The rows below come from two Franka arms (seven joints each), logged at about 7 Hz.
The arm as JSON. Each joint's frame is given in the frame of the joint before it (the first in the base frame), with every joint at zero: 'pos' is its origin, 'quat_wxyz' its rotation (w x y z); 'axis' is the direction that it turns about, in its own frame. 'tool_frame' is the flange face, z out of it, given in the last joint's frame.
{
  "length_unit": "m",
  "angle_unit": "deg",
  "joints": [
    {
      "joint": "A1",
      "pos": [
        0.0,
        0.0,
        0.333
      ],
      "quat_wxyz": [
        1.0,
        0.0,
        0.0,
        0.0
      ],
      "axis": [
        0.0,
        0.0,
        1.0
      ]
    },
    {
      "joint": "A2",
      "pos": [
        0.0,
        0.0,
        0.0
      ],
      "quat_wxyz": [
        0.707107,
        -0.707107,
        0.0,
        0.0
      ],
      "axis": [
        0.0,
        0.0,
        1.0
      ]
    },
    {
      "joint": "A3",
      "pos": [
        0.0,
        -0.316,
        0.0
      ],
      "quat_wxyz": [
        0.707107,
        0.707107,
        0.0,
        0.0
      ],
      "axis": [
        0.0,
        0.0,
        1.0
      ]
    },
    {
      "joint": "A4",
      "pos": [
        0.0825,
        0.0,
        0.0
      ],
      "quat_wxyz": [
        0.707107,
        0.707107,
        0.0,
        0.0
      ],
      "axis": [
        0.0,
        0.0,
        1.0
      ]
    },
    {
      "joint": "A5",
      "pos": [
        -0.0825,
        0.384,
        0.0
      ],
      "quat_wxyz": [
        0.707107,
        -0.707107,
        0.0,
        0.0
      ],
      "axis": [
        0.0,
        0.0,
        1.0
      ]
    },
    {
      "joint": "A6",
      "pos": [
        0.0,
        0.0,
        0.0
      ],
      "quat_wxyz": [
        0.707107,
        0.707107,
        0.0,
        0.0
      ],
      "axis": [
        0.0,
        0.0,
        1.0
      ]
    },
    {
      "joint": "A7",
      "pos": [
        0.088,
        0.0,
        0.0
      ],
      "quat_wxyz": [
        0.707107,
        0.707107,
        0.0,
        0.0
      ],
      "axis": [
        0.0,
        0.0,
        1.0
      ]
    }
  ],
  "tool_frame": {
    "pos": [
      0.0,
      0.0,
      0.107
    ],
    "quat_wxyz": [
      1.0,
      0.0,
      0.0,
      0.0
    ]
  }
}
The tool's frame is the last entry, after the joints.
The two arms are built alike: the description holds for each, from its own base.
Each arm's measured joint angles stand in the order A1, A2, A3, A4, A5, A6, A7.
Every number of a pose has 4 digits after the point.
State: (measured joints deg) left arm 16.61 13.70 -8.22 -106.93 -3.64 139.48 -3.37; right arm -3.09 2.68 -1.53 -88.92 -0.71 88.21 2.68
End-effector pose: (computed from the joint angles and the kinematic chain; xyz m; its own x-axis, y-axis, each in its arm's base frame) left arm 0.6374 0.0996 0.4245 0.9130 0.2574 0.3164 0.2352 -0.9660 0.1073; right arm 0.5629 -0.0465 0.6045 0.9901 -0.1274 -0.0584 -0.1266 -0.9918 0.0164
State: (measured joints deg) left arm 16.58 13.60 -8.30 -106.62 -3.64 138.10 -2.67; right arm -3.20 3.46 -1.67 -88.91 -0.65 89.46 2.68
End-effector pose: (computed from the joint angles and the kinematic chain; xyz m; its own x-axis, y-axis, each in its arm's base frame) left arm 0.6367 0.0981 0.4255 0.9219 0.2431 0.3018 0.2220 -0.9696 0.1029; right arm 0.5688 -0.0492 0.5987 0.9901 -0.1314 -0.0501 -0.1308 -0.9913 0.0155
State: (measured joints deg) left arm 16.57 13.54 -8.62 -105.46 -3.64 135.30 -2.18; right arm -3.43 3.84 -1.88 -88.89 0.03 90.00 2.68
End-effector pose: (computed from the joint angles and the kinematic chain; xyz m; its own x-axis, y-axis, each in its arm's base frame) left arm 0.6374 0.0943 0.4305 0.9336 0.2281 0.2765 0.2077 -0.9729 0.1012; right arm 0.5714 -0.0524 0.5958 0.9892 -0.1389 -0.0475 -0.1389 -0.9903 0.0039
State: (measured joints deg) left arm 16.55 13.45 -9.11 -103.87 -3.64 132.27 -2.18; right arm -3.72 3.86 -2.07 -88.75 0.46 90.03 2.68
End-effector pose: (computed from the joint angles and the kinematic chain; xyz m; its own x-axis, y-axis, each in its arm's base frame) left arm 0.6390 0.0889 0.4394 0.9423 0.2180 0.2540 0.1978 -0.9748 0.1029; right arm 0.5713 -0.0564 0.5968 0.9881 -0.1472 -0.0452 -0.1475 -0.9891 -0.0035
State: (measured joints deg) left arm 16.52 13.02 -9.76 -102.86 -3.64 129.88 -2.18; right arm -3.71 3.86 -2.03 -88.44 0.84 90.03 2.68
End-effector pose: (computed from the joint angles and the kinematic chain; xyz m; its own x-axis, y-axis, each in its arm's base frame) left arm 0.6389 0.0813 0.4484 0.9493 0.2051 0.2383 0.1849 -0.9772 0.1044; right arm 0.5716 -0.0552 0.5994 0.9884 -0.1464 -0.0401 -0.1469 -0.9891 -0.0104
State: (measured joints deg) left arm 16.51 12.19 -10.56 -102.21 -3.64 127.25 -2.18; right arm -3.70 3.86 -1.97 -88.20 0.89 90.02 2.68
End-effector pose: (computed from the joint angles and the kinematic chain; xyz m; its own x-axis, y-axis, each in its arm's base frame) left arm 0.6363 0.0718 0.4585 0.9572 0.1891 0.2192 0.1696 -0.9799 0.1049; right arm 0.5718 -0.0544 0.6013 0.9887 -0.1452 -0.0361 -0.1457 -0.9893 -0.0115
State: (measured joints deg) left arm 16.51 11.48 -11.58 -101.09 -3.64 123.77 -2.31; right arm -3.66 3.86 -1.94 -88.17 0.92 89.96 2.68
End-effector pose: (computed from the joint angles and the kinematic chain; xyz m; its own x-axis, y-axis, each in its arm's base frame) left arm 0.6338 0.0601 0.4698 0.9665 0.1707 0.1914 0.1525 -0.9826 0.1063; right arm 0.5718 -0.0537 0.6015 0.9889 -0.1439 -0.0367 -0.1445 -0.9894 -0.0121
